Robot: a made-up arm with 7 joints.
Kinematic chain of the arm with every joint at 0, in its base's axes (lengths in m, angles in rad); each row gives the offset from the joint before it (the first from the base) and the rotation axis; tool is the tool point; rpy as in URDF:
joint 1: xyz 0 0 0.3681 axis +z
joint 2: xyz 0 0 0 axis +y
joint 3: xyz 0 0 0.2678 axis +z
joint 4: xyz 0.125 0 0 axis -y
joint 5: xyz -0.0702 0 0.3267 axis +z
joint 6: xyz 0 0 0 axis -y
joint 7: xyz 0.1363 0 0 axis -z
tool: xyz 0 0 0 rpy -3.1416 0 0
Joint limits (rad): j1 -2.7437..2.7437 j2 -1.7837..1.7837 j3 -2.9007..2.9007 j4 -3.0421..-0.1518 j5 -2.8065..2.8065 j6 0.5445..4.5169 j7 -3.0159..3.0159
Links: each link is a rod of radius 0.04 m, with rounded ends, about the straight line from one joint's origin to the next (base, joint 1, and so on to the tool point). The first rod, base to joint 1, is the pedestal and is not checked.
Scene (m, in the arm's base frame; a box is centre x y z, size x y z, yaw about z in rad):
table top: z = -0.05
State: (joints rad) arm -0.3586 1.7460 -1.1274 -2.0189 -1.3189 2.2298 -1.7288
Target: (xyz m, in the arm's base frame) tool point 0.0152 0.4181 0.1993
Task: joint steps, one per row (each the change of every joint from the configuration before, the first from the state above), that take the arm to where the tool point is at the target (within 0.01 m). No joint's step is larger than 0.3 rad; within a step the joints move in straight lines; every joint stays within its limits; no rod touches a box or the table.
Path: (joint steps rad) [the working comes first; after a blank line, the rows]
Joints at the target: -0.1512 1.7837 0.9347 -2.4935 -1.4657 2.4692 -1.7288
Straight joint move there: touches the table top.

1: 0.1445 -0.0397 0.1100 -0.2045 -0.2975 0.2218 0.0000
2: 0.1444 -0.0397 0.1099 -0.2045 -0.2975 0.2219 0.0000
3: 0.1445 -0.0397 0.1100 -0.2045 -0.2976 0.2218 0.0000
4: 0.1444 -0.0397 0.1100 -0.2045 -0.2975 0.2218 0.0000
5: 0.1445 -0.0397 0.1099 -0.2045 -0.2975 0.2218 0.0000
6: -0.0859 0.0394 0.2521 0.0913 0.2235 -0.1449 0.0000
7: -0.0858 0.0393 0.2520 0.0914 0.2234 -0.1450 0.0000
8: -0.0858 0.0394 0.2521 0.0913 0.2235 -0.1450 0.0000
9: -0.0858 0.0394 0.2520 0.0913 0.2234 -0.1449 0.0000
10: -0.0858 0.0393 0.2520 0.0913 0.2235 -0.1450 0.0000
11: -0.0858 0.0394 0.2521 0.0913 0.2235 -0.1449 0.0000

